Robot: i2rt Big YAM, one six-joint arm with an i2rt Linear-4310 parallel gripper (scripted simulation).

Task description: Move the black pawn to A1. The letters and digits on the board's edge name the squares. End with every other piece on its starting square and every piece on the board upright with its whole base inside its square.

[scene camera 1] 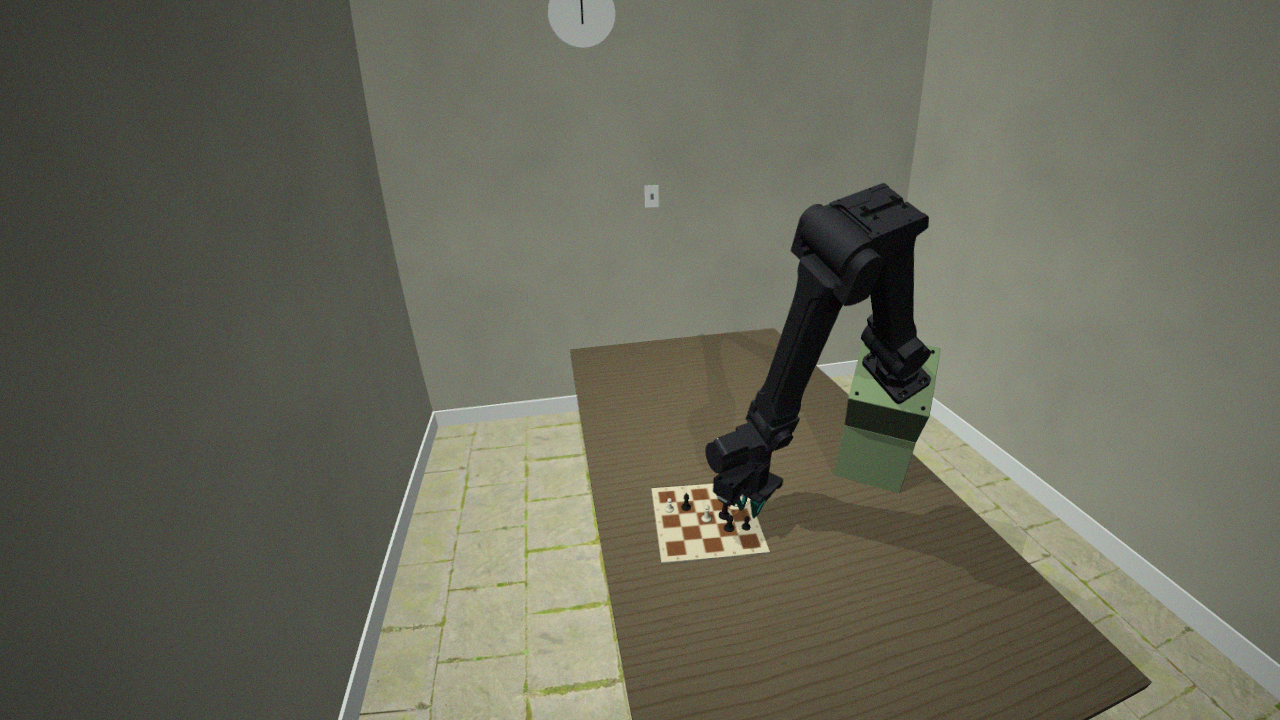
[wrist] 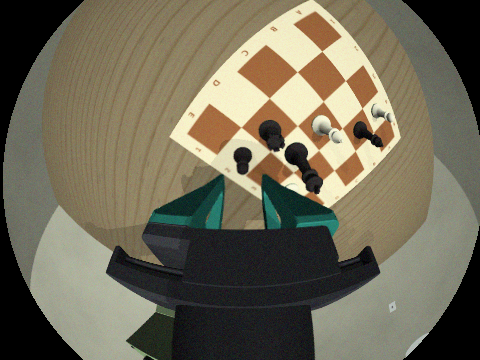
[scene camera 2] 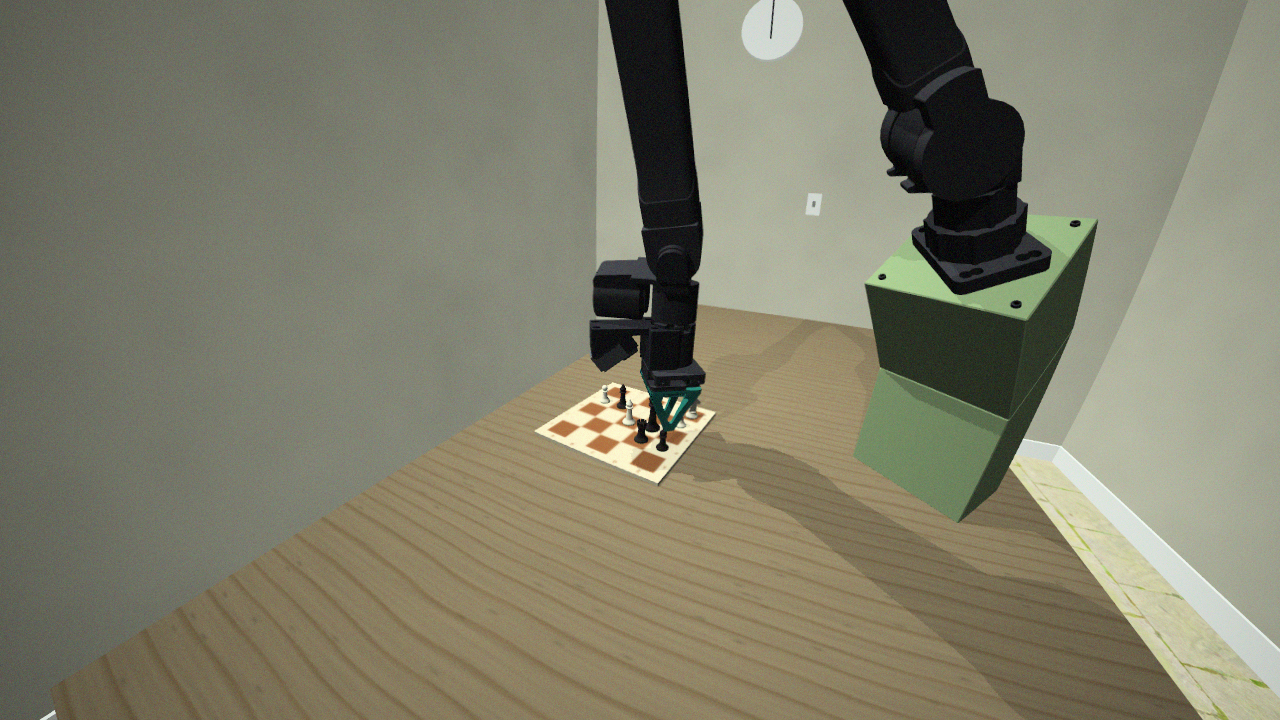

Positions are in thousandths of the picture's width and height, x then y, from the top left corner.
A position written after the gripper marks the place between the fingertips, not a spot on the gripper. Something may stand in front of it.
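Gripper in scene camera 1 (585, 712); chessboard in scene camera 1 (534, 747). Gripper in the wrist view (507, 501); chessboard in the wrist view (620, 188). Gripper in scene camera 2 (520, 590); chessboard in scene camera 2 (465, 598).
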